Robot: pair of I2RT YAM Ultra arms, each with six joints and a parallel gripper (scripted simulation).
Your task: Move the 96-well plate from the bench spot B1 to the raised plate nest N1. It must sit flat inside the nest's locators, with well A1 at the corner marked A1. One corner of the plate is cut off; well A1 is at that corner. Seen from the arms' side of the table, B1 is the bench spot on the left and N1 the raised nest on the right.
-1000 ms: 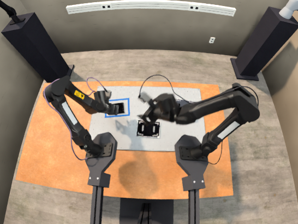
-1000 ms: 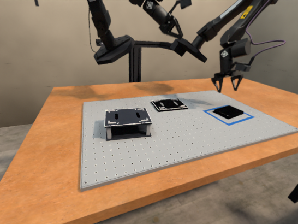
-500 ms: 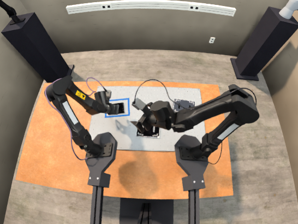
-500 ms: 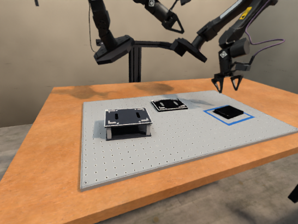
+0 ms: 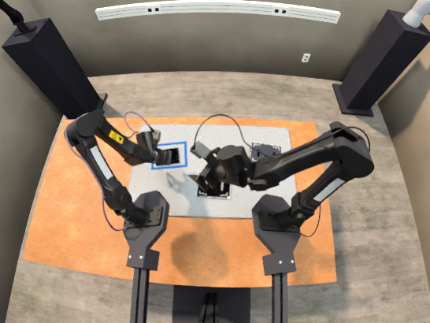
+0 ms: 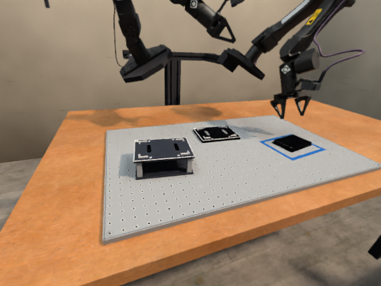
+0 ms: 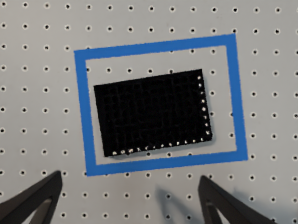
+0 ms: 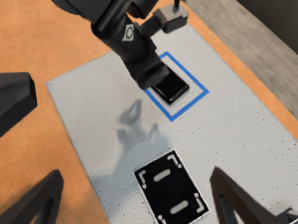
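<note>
My left gripper is now 90 mm above the black 96-well plate, 50 mm short of it and 10 mm to the left of it.
</note>
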